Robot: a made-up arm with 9 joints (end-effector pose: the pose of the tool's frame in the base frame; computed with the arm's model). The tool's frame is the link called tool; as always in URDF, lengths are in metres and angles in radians. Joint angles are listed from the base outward.
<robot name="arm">
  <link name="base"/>
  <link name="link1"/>
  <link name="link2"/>
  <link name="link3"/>
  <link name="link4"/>
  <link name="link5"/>
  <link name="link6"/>
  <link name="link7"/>
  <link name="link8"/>
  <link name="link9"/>
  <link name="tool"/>
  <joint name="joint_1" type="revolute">
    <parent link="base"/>
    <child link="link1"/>
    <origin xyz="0 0 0.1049" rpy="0 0 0"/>
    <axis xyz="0 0 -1"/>
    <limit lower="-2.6" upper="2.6"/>
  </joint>
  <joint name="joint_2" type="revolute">
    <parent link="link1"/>
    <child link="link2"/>
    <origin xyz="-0.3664 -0.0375 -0.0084" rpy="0 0 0"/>
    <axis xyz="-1 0 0"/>
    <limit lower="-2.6" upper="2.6"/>
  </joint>
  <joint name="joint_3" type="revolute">
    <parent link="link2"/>
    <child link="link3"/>
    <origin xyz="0.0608 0.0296 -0.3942" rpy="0 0 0"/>
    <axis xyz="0 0 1"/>
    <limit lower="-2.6" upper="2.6"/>
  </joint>
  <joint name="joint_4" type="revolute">
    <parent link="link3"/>
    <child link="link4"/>
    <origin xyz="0.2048 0.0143 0.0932" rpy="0 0 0"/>
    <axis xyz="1 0 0"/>
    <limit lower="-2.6" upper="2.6"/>
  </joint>
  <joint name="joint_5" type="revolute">
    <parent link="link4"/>
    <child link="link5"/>
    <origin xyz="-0.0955 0.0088 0.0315" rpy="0 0 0"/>
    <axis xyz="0 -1 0"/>
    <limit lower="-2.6" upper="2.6"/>
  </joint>
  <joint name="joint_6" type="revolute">
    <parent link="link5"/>
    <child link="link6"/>
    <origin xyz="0.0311 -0.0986 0.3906" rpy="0 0 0"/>
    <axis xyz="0 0 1"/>
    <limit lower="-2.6" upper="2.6"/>
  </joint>
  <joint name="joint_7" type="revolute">
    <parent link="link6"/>
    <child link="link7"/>
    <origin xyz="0.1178 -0.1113 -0.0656" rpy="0 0 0"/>
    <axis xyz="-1 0 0"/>
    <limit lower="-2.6" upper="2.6"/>
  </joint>
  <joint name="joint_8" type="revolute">
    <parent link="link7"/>
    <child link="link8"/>
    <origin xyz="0.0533 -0.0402 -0.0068" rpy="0 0 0"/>
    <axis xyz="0 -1 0"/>
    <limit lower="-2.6" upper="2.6"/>
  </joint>
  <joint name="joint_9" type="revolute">
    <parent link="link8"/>
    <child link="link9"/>
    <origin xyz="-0.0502 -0.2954 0.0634" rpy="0 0 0"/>
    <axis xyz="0 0 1"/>
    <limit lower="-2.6" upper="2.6"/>
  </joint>
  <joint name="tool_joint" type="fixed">
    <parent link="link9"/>
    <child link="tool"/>
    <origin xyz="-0.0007 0.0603 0.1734" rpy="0 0 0"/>
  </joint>
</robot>
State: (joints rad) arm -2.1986 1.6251 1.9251 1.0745 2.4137 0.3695 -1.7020 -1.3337 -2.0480
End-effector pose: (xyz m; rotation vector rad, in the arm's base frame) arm 0.1285 0.1734 0.1483 -1.3840 0.0659 2.1592
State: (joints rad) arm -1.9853 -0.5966 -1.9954 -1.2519 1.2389 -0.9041 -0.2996 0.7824 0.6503
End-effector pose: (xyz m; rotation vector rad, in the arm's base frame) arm -0.1570 -0.5040 0.2744 -0.6906 -1.4702 1.0831
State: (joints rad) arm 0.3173 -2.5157 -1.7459 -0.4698 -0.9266 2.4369 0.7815 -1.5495 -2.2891
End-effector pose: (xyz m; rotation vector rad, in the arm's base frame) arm 0.3630 0.4632 -0.1589 0.9095 1.3406 -0.2024
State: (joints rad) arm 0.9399 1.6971 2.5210 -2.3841 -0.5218 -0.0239 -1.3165 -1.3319 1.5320
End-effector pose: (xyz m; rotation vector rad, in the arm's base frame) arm -0.4535 0.7039 -0.0192 -0.1011 -2.7790 -1.2702
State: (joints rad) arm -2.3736 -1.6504 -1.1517 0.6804 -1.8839 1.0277 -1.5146 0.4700 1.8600
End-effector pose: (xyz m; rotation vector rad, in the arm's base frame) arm -0.1550 -0.6730 0.1417 1.3355 1.2889 -1.7906
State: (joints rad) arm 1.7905 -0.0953 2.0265 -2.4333 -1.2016 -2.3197 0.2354 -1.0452 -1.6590
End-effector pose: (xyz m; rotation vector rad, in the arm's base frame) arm 0.3814 0.9009 -0.6737 -1.2786 1.1520 1.0482
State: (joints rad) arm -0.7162 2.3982 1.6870 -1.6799 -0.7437 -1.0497 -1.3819 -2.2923 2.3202
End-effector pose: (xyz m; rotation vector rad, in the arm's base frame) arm -0.1672 -0.2264 -0.1978 -0.7080 2.3280 0.0588
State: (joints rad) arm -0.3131 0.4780 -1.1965 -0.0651 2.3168 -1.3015 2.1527 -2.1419 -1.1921
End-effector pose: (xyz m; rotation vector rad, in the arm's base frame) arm -0.8224 -0.3718 -0.5847 1.8543 1.3314 -1.9867
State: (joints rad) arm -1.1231 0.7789 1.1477 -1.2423 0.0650 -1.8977 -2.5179 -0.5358 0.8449
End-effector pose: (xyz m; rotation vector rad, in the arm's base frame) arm -0.0558 -0.1874 0.0356 -1.0840 0.1014 -2.2535
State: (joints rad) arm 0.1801 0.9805 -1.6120 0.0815 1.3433 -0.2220 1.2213 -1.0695 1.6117
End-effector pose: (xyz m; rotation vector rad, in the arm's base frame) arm -0.4220 0.5219 -0.2434 -0.9508 -0.3476 -1.3617
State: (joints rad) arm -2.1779 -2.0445 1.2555 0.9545 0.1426 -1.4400 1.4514 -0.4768 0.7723
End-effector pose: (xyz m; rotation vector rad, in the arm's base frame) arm -0.3097 0.2966 0.1279 -0.2021 -0.8901 -1.9963
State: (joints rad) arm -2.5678 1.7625 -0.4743 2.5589 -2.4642 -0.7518 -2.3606 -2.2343 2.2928
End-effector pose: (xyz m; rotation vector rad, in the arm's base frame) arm 0.3822 0.0475 -0.3405 1.9260 2.2219 -0.6954
